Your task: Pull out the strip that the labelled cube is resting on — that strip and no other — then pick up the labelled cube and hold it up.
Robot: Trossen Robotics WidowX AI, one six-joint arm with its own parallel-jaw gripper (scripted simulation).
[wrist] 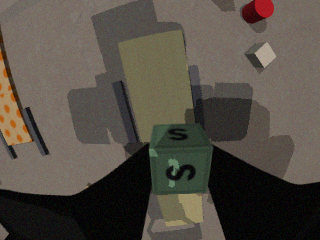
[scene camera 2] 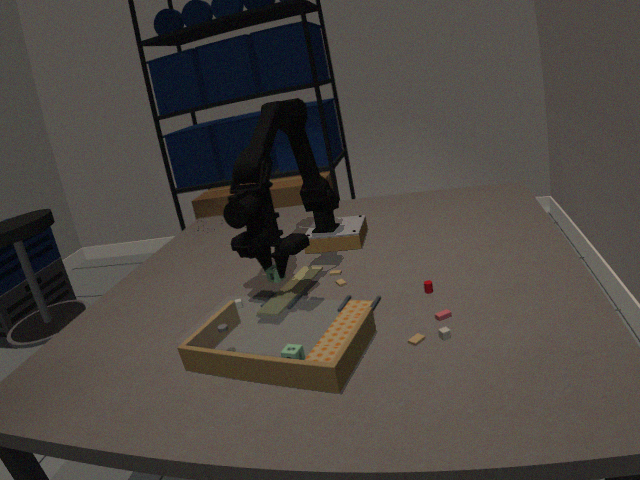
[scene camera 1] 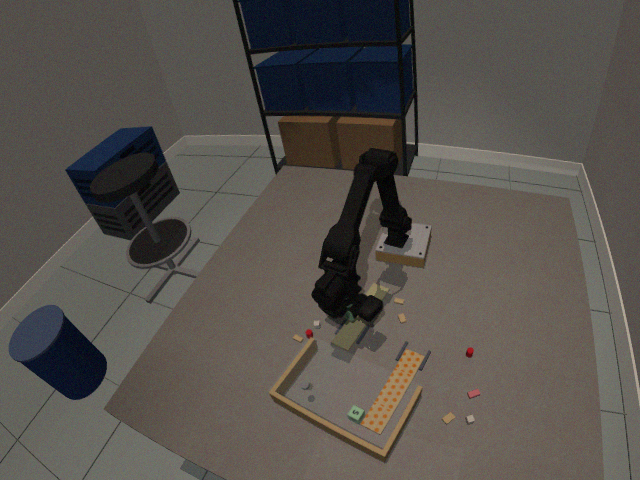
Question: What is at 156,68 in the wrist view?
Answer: An olive strip.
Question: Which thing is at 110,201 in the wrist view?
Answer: My gripper.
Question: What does my gripper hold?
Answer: A green cube labelled s.
